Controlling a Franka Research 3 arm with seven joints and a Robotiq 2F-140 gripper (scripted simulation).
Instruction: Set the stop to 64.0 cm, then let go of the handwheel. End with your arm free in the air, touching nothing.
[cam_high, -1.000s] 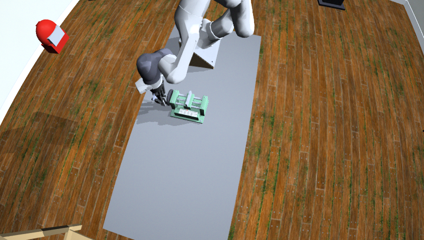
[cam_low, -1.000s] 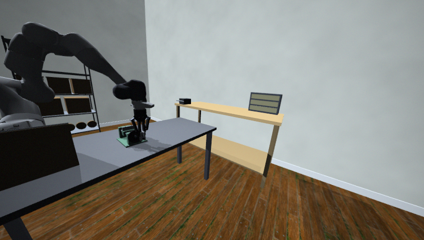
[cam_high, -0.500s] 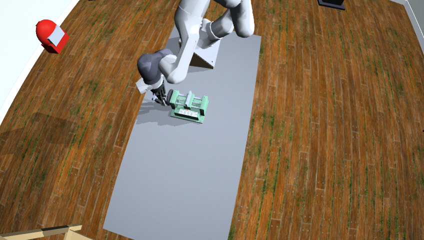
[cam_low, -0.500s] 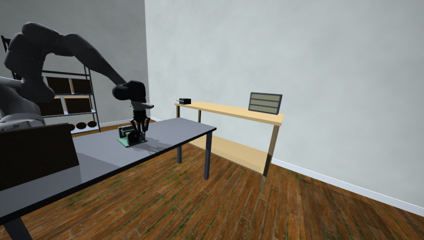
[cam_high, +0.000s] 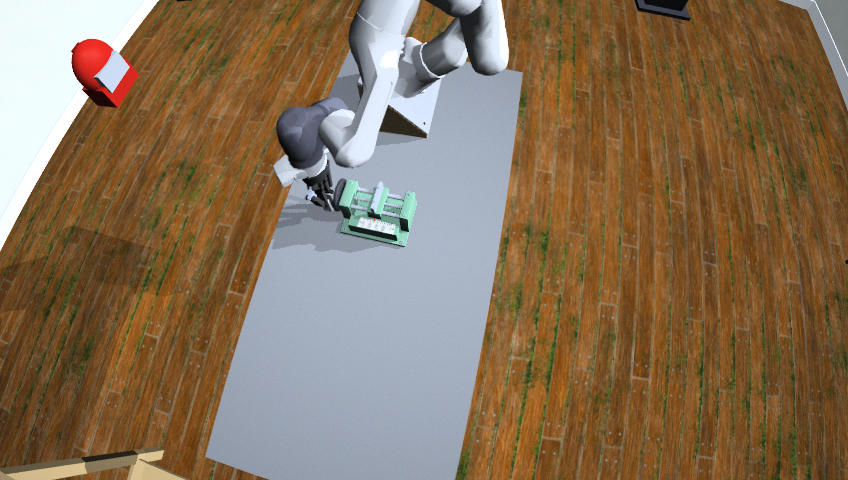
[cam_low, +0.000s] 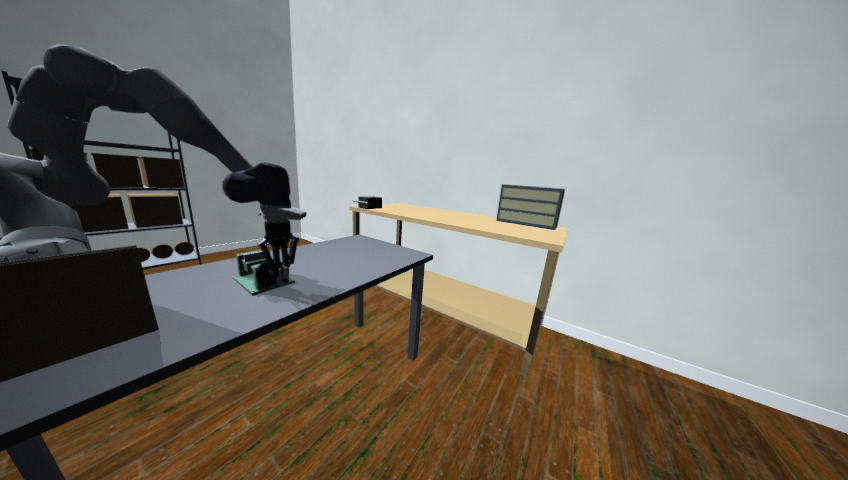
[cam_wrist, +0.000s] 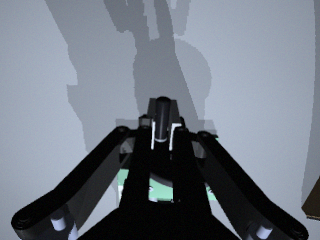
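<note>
Right now my hand is 150 mm to the right of the stop carriage, 20 mm below it and 10 mm short of it. The rest, counted from my hand: dark handwheel: 20 mm to the left, 10 mm below.
</note>
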